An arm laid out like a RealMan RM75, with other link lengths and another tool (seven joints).
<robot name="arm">
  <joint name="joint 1" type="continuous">
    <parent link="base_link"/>
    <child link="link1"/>
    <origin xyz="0 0 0.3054"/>
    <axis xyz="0 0 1"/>
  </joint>
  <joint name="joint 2" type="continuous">
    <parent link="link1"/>
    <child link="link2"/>
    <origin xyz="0 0 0" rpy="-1.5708 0 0"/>
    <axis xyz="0 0 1"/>
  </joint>
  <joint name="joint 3" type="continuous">
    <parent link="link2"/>
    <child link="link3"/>
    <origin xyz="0 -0.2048 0" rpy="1.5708 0 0"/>
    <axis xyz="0 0 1"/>
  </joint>
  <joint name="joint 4" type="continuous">
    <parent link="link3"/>
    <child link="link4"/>
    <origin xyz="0 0 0" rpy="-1.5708 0 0"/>
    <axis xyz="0 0 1"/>
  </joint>
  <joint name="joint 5" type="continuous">
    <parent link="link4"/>
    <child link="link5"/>
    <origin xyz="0 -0.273 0" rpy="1.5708 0 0"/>
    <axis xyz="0 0 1"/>
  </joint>
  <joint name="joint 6" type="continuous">
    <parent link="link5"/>
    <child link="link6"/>
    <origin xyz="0 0 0" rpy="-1.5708 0 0"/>
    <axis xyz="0 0 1"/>
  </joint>
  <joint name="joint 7" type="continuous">
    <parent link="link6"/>
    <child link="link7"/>
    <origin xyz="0 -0.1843 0" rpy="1.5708 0 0"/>
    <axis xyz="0 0 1"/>
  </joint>
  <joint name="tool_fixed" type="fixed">
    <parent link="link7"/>
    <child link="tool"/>
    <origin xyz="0.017 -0.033 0.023" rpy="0.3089 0 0.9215"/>
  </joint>
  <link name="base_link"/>
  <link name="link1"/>
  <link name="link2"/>
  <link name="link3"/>
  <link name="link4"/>
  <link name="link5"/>
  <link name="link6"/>
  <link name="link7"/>
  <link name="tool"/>
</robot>
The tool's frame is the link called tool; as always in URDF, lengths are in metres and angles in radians. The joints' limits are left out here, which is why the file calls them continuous.
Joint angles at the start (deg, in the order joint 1, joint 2, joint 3, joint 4, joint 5, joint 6, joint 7):
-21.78, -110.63, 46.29, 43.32, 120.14, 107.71, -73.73
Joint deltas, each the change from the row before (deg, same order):
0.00, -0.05, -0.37, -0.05, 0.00, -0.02, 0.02
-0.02, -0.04, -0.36, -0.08, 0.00, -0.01, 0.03
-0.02, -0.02, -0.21, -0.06, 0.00, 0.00, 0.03
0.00, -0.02, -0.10, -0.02, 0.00, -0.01, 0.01
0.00, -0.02, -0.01, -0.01, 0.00, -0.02, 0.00
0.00, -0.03, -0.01, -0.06, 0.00, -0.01, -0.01
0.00, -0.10, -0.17, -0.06, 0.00, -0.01, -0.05
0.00, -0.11, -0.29, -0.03, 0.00, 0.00, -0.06
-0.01, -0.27, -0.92, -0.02, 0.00, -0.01, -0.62
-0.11, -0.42, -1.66, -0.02, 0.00, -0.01, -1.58
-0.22, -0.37, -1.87, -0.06, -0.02, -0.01, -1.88
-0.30, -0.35, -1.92, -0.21, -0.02, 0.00, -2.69
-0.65, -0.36, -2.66, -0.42, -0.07, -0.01, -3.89
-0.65, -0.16, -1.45, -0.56, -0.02, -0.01, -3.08
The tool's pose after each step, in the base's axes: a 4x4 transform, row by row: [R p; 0 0 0 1], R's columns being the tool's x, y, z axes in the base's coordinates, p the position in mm. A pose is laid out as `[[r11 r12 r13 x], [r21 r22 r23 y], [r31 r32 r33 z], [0 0 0 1]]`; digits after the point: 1 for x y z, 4 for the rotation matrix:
[[0.7881 -0.4268 0.4435 -277.2], [-0.5823 -0.7505 0.3126 332.9], [0.1994 -0.5046 -0.8400 91.3], [0 0 0 1]]
[[0.7888 -0.4233 0.4456 -277.4], [-0.5814 -0.7490 0.3177 333.3], [0.1993 -0.5097 -0.8369 92.0], [0 0 0 1]]
[[0.7891 -0.4213 0.4471 -277.4], [-0.5810 -0.7481 0.3205 333.5], [0.1995 -0.5126 -0.8351 92.4], [0 0 0 1]]
[[0.7893 -0.4202 0.4477 -277.5], [-0.5807 -0.7477 0.3220 333.6], [0.1995 -0.5141 -0.8342 92.6], [0 0 0 1]]
[[0.7894 -0.4199 0.4478 -277.5], [-0.5805 -0.7477 0.3223 333.7], [0.1996 -0.5144 -0.8340 92.4], [0 0 0 1]]
[[0.7898 -0.4186 0.4484 -277.5], [-0.5797 -0.7484 0.3223 333.5], [0.2007 -0.5145 -0.8337 92.1], [0 0 0 1]]
[[0.7906 -0.4150 0.4502 -277.5], [-0.5779 -0.7488 0.3245 333.5], [0.2025 -0.5168 -0.8319 91.8], [0 0 0 1]]
[[0.7916 -0.4106 0.4525 -277.4], [-0.5760 -0.7485 0.3285 333.8], [0.2038 -0.5207 -0.8291 91.9], [0 0 0 1]]
[[0.7986 -0.3927 0.4561 -277.6], [-0.5650 -0.7504 0.3431 334.8], [0.2076 -0.5317 -0.8211 93.0], [0 0 0 1]]
[[0.8136 -0.3556 0.4600 -278.0], [-0.5396 -0.7563 0.3699 337.3], [0.2163 -0.5492 -0.8072 95.4], [0 0 0 1]]
[[0.8294 -0.3129 0.4628 -278.4], [-0.5104 -0.7614 0.3997 340.3], [0.2274 -0.5677 -0.7912 98.7], [0 0 0 1]]
[[0.8486 -0.2566 0.4625 -279.2], [-0.4680 -0.7718 0.4304 343.4], [0.2466 -0.5817 -0.7751 101.6], [0 0 0 1]]
[[0.8694 -0.1765 0.4614 -279.7], [-0.4084 -0.7823 0.4704 348.3], [0.2780 -0.5974 -0.7522 105.8], [0 0 0 1]]
[[0.8805 -0.1177 0.4592 -279.2], [-0.3615 -0.7933 0.4899 351.6], [0.3066 -0.5973 -0.7411 106.7], [0 0 0 1]]

